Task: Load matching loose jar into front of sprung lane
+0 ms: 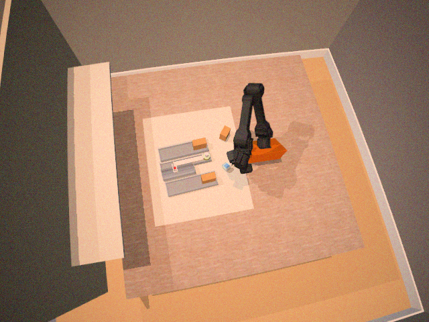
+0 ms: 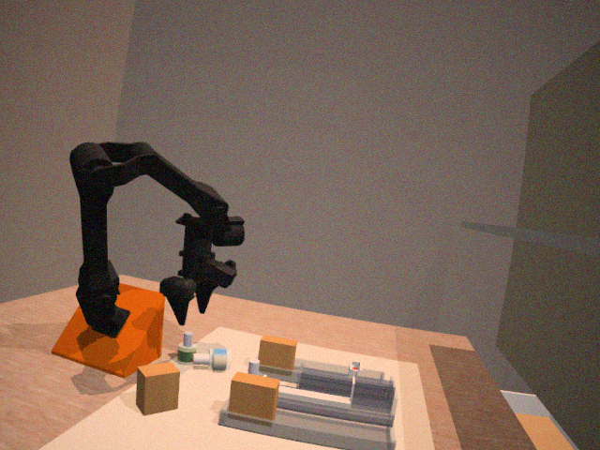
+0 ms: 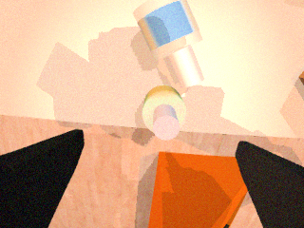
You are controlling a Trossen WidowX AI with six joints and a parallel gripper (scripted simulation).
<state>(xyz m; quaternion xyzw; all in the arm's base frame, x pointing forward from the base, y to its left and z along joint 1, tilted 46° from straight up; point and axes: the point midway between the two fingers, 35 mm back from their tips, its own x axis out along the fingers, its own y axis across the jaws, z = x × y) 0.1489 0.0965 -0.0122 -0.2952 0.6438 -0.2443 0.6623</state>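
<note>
The pusher plate lies 28 cm ahead of my gripper tip, 5 cm below it and 2 cm to the right of it. Also, from my gripper tip: red mark: 35 cm ahead, 3 cm below; grey lane: 32 cm ahead, 8 cm below, 2 cm to the right; long pale shelf: 68 cm ahead, 27 cm above, 2 cm to the right.
</note>
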